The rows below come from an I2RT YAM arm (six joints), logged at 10 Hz.
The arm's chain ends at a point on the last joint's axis. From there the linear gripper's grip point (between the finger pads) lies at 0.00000 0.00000 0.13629 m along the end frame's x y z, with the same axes.
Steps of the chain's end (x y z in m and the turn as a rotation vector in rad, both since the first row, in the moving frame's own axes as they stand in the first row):
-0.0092 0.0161 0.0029 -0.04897 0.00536 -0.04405
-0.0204 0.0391 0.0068 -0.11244 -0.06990 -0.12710
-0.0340 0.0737 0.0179 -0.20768 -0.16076 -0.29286
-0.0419 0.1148 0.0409 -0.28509 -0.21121 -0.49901
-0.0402 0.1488 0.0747 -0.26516 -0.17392 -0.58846
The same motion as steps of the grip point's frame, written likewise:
-0.0083 0.0228 0.0027 -0.04897 0.00536 -0.04405
-0.0289 0.0549 0.0056 -0.11244 -0.06990 -0.12710
-0.0513 0.1044 0.0133 -0.20768 -0.16076 -0.29286
-0.0595 0.1582 0.0326 -0.28509 -0.21121 -0.49901
-0.0519 0.1890 0.0681 -0.26516 -0.17392 -0.58846

